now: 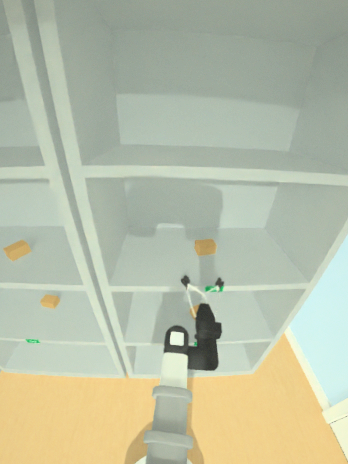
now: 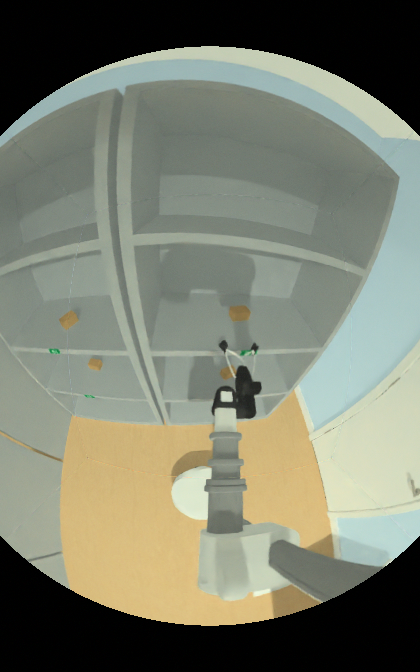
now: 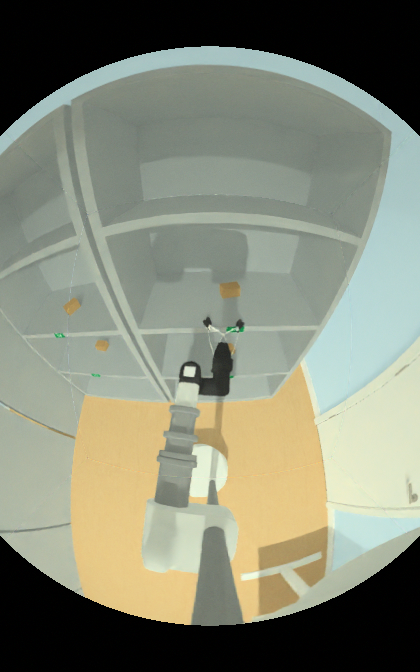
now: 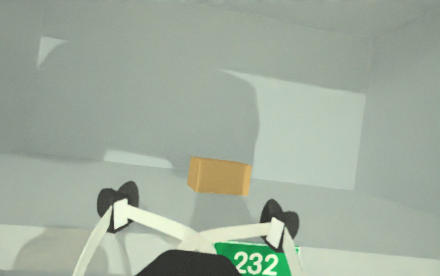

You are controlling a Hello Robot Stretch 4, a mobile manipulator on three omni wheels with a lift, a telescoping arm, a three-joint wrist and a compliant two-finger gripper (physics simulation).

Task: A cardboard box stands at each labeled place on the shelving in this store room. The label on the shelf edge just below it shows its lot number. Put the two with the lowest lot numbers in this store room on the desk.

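Places are measured from the robot's base along level axes (x ahead, y left, z up), in millimetres.
Pixels of known places: gripper, fingertip midpoint: (image 1: 202, 277) (image 4: 200, 206).
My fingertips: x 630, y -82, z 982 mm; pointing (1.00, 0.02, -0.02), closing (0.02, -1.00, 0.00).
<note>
For each thing: its top centre in the pictures, then the offset to it from my fingertips. "*": a spot on its surface instead.
- cardboard box, middle of its top: (image 4: 220, 160) (image 1: 205, 242) 203 mm ahead, 21 mm right, 31 mm up
- green label, surface spot: (image 4: 256, 261) (image 1: 214, 288) * 22 mm back, 53 mm right, 34 mm down
A cardboard box (image 1: 205, 247) (image 2: 239, 313) (image 3: 230, 290) (image 4: 220, 176) stands on a shelf of the right-hand shelving. The green label (image 1: 215, 289) (image 2: 248, 353) (image 3: 235, 329) (image 4: 256, 261) on the edge below it reads 232. My gripper (image 1: 202, 282) (image 2: 239, 346) (image 3: 223, 323) (image 4: 200, 206) is open and empty, in front of that shelf edge, short of the box. Another box (image 1: 194, 311) (image 2: 227, 372) (image 3: 231, 348) stands one shelf lower, partly hidden by the gripper. Two more boxes, an upper one (image 1: 17, 250) (image 2: 69, 320) (image 3: 72, 306) and a lower one (image 1: 50, 301) (image 2: 95, 364) (image 3: 102, 345), stand in the left-hand shelving. The desk cannot be made out.
Upright panels (image 1: 65, 150) (image 2: 127, 210) (image 3: 90, 200) divide the two shelving units. The shelf board (image 1: 215, 173) (image 2: 230, 238) (image 3: 230, 218) above the box spans the right unit. A blue wall (image 1: 330, 310) (image 2: 345, 345) (image 3: 345, 345) is at the right. Green labels on the left unit are too small to read.
</note>
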